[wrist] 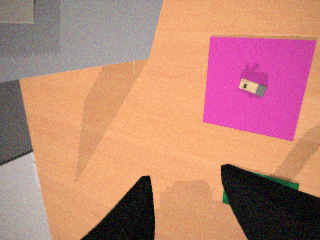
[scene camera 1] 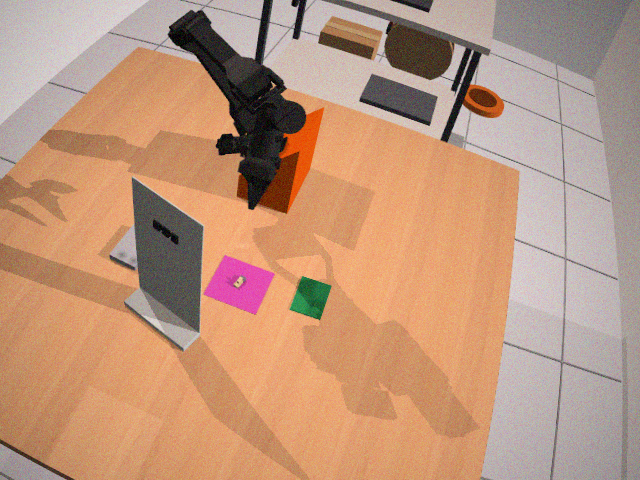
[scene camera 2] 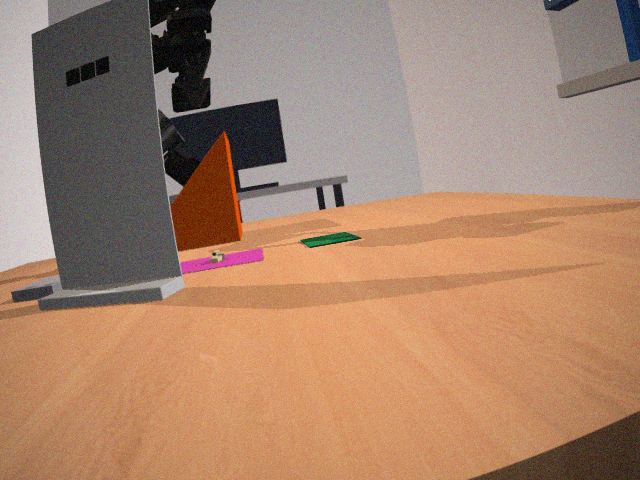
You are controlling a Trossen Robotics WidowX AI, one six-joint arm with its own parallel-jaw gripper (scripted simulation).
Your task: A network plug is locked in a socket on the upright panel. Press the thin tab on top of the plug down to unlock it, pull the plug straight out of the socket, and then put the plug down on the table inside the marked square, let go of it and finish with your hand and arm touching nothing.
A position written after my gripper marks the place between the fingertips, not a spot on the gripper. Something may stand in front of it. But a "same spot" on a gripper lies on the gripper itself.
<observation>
my gripper: wrist; scene camera 1 252, 207; scene camera 2
same spot on my gripper: (wrist: 255, 200) = (scene camera 2: 188, 94)
</observation>
